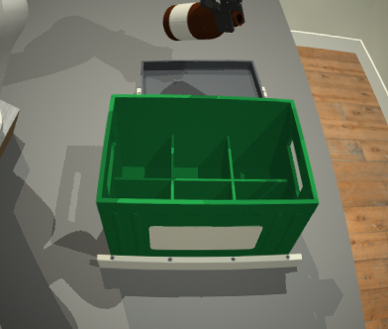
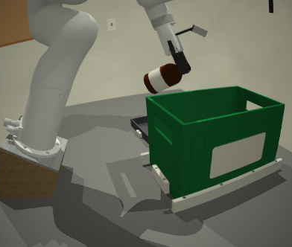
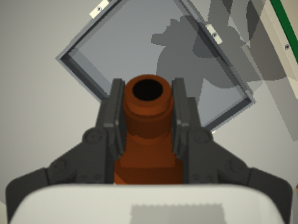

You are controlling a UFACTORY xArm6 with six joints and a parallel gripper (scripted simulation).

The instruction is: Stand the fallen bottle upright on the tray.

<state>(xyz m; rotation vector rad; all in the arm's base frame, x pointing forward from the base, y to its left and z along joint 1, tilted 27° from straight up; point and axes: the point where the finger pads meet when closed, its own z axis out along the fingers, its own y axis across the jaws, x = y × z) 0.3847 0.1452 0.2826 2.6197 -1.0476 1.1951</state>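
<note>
Right now my hand is 4 cm past the brown bottle, 3 cm to the right of it and 3 cm above it. Also, from my hand: green crate 8 cm behind, 26 cm to the right, 12 cm below; dark grey tray 3 cm behind, 1 cm to the left, 19 cm below.
</note>
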